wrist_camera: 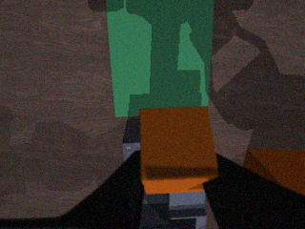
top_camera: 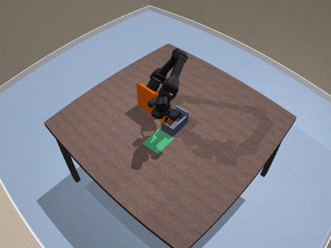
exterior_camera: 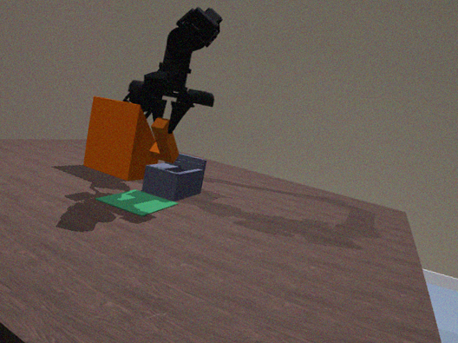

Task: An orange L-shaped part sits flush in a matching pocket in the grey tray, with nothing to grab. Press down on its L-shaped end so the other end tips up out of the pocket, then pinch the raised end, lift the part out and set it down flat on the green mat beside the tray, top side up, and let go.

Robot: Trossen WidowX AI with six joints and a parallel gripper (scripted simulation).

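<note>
My gripper tip is 4 cm to the left of the green mat and 17 cm above it. Round my gripper tip: grey tray: 2 cm behind, 11 cm to the left, 17 cm below; orange L-shaped part: 2 cm behind, 3 cm to the left, 3 cm below.
</note>
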